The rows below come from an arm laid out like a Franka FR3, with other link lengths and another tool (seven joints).
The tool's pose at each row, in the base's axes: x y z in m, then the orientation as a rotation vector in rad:
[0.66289, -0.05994, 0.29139, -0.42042, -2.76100, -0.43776]
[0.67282, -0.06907, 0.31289, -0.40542, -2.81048, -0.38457]
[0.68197, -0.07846, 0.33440, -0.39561, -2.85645, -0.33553]
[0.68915, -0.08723, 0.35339, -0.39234, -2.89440, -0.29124]
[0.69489, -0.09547, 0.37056, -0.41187, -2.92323, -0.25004]
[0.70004, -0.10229, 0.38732, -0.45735, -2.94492, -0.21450]
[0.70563, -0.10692, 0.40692, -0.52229, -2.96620, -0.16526]
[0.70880, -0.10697, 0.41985, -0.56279, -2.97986, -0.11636]
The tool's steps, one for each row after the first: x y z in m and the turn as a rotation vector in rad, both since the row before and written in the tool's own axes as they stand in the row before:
[-0.00370, 0.00034, -0.02511, 0.03722, -0.04277, -0.01459]
[-0.00410, -0.00114, -0.02483, 0.03287, -0.04161, -0.01089]
[-0.00379, -0.00248, -0.02165, 0.02851, -0.03598, -0.00550]
[-0.00348, -0.00332, -0.01930, 0.02433, -0.03205, 0.01063]
[-0.00329, -0.00263, -0.01834, 0.01851, -0.03057, 0.02794]
[-0.00322, -0.00033, -0.02065, 0.02560, -0.03573, 0.04065]
[-0.00114, 0.00216, -0.01309, 0.02735, -0.02494, 0.02565]

